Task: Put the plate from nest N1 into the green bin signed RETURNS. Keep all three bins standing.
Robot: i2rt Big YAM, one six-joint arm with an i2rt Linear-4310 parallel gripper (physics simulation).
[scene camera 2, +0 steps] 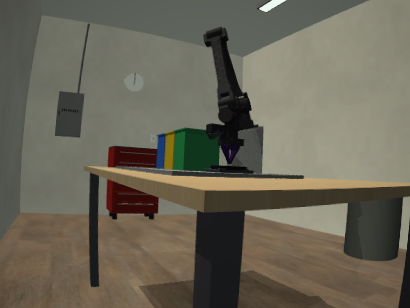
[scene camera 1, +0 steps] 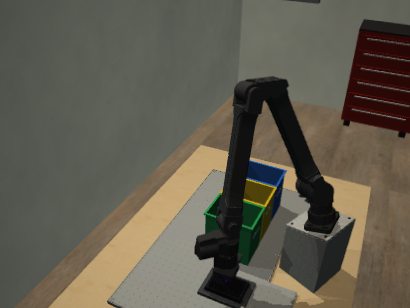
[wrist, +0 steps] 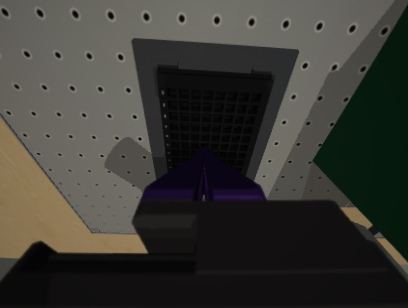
A green bin shows in scene camera 2, in scene camera 1 point(250, 232) and in the wrist view. One and the same spot on the green bin: point(wrist: 357, 156) is point(scene camera 2: 212, 162).
